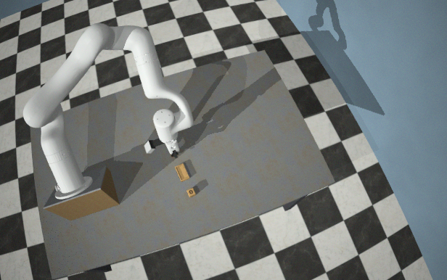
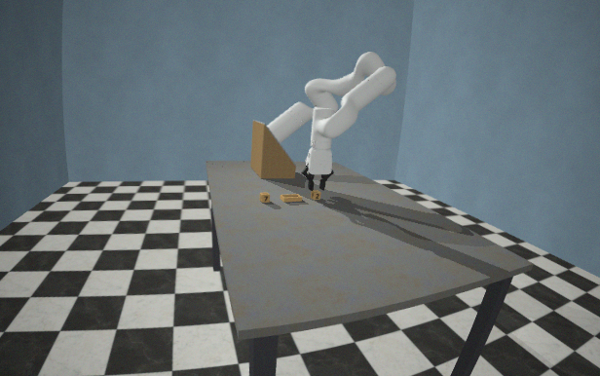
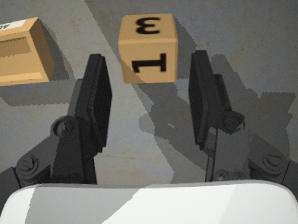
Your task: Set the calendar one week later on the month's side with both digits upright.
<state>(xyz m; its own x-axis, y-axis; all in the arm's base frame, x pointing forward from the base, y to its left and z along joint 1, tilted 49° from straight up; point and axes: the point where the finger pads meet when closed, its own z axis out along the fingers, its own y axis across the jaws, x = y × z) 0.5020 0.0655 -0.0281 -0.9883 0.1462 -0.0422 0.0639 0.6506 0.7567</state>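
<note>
The tray lies 110 mm to the right of my hand, 50 mm below it and 10 mm behind it.
</note>
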